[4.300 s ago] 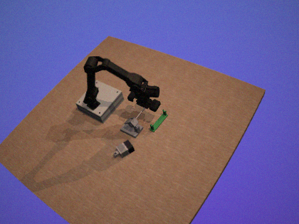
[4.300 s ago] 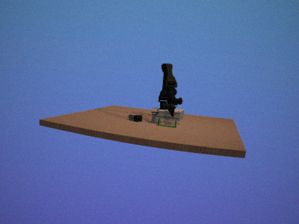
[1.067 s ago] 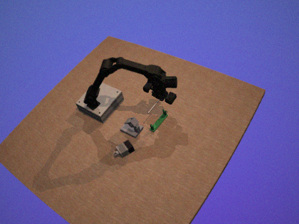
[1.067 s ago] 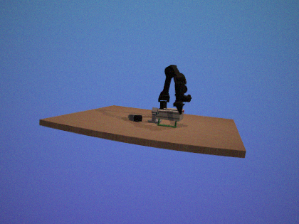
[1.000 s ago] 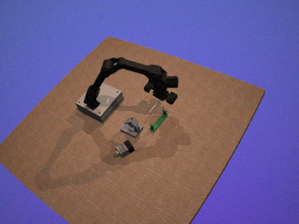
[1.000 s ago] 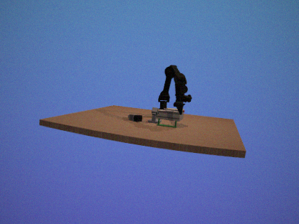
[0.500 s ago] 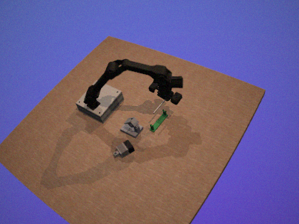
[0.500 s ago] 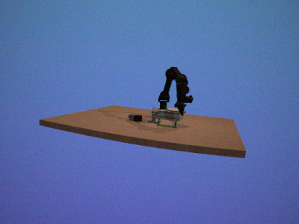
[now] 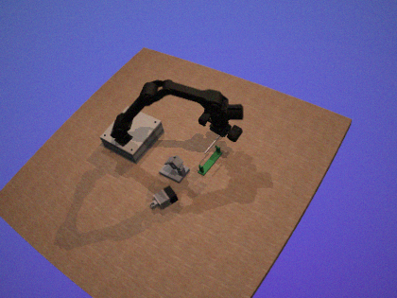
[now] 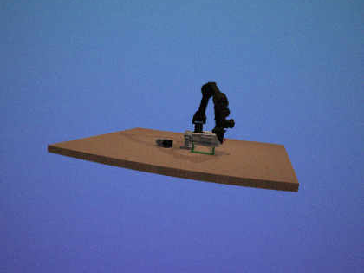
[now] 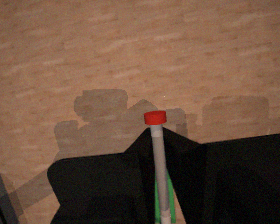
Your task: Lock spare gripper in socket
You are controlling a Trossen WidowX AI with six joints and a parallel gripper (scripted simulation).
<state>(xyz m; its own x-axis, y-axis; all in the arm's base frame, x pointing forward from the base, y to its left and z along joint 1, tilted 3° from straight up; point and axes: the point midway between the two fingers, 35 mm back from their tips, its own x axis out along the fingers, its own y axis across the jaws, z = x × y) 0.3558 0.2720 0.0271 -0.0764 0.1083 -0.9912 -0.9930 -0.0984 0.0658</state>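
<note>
The green rack lies 10 mm ahead of my gripper tip, 100 mm to the right of it and 50 mm below it. The rest, counted from my gripper tip: spare gripper (10 mm behind, 370 mm to the right, 50 mm below); grey mount (70 mm behind, 230 mm to the right, 20 mm below).
</note>
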